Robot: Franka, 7 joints.
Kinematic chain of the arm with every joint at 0, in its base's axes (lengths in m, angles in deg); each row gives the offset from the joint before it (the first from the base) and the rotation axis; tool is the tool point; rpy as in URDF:
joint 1: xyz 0 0 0.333 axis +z
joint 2: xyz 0 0 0 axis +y
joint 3: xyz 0 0 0.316 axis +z
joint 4: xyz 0.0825 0 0 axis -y
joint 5: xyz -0.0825 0 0.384 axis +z
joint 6: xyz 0 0 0 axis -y
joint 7: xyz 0.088 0 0 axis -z
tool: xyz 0 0 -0.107 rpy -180 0 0
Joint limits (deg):
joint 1: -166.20..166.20
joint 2: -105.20..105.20
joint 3: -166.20..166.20
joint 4: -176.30..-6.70
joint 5: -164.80..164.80
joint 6: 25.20..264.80
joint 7: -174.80..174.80
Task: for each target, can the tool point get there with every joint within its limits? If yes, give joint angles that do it. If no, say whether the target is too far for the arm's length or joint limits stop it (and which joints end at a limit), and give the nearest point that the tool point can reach.
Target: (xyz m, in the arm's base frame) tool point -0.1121 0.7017 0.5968
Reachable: yes | joints 107.10 42.41 1.80 -58.07 -126.75 58.85 128.24
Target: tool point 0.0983 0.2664 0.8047
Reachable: yes | joints 68.11 -47.42 7.88 -118.47 125.81 176.47 -27.76
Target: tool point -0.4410 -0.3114 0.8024
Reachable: yes | joints -75.88 49.25 -123.07 -77.41 -120.69 184.84 116.31
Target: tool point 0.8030 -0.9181 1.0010
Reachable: no: too far | nearest point 0.4954 -0.5664 0.7451 | short by 0.533 m
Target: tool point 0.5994 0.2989 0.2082
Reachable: yes | joints 9.64 46.22 30.62 -98.47 -114.34 84.61 -139.91
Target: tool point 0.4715 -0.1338 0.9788
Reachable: yes | joints -109.58 4.22 97.11 -59.49 58.12 131.65 105.89
